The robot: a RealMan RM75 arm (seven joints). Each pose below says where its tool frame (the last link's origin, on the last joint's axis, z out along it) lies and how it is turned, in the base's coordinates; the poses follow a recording.
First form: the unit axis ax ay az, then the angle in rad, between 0 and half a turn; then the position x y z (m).
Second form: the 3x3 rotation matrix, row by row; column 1 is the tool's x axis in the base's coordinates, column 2 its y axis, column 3 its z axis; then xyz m. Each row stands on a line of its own. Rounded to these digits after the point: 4 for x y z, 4 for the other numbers.
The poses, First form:
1: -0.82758 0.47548 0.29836 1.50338 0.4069 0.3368 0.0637
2: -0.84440 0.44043 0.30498 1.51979 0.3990 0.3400 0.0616
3: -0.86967 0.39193 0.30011 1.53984 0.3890 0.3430 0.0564
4: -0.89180 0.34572 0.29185 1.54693 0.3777 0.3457 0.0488
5: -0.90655 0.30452 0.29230 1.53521 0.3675 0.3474 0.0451
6: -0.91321 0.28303 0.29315 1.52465 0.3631 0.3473 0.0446
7: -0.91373 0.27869 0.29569 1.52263 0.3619 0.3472 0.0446
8: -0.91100 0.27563 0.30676 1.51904 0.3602 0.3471 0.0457
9: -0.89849 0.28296 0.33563 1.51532 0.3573 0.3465 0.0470
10: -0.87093 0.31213 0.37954 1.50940 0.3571 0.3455 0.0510
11: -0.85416 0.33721 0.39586 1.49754 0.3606 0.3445 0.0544
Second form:
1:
0.7061 -0.6647 0.2441
-0.0693 0.2782 0.9580
-0.7047 -0.6934 0.1504
0.4069 0.3368 0.0637

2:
0.7276 -0.6575 0.1955
-0.0484 0.2351 0.9708
-0.6843 -0.7158 0.1393
0.3990 0.3400 0.0616

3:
0.7639 -0.6303 0.1388
-0.0303 0.1798 0.9832
-0.6447 -0.7553 0.1182
0.3890 0.3430 0.0564

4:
0.8002 -0.5927 0.0916
-0.0092 0.1405 0.9900
-0.5997 -0.7931 0.1070
0.3777 0.3457 0.0488

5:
0.8282 -0.5584 0.0488
0.0259 0.1250 0.9918
-0.5599 -0.8201 0.1180
0.3675 0.3474 0.0451

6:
0.8416 -0.5394 0.0274
0.0463 0.1225 0.9914
-0.5381 -0.8331 0.1281
0.3631 0.3473 0.0446

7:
0.8428 -0.5377 0.0212
0.0530 0.1221 0.9911
-0.5355 -0.8342 0.1314
0.3619 0.3472 0.0446

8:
0.8387 -0.5445 0.0103
0.0682 0.1238 0.9900
-0.5403 -0.8296 0.1410
0.3602 0.3471 0.0457

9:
0.8180 -0.5753 -0.0023
0.0950 0.1311 0.9868
-0.5674 -0.8074 0.1618
0.3573 0.3465 0.0470

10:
0.7733 -0.6340 0.0013
0.1237 0.1528 0.9805
-0.6218 -0.7581 0.1966
0.3571 0.3455 0.0510

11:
0.7494 -0.6617 0.0229
0.1278 0.1786 0.9756
-0.6497 -0.7281 0.2184
0.3606 0.3445 0.0544

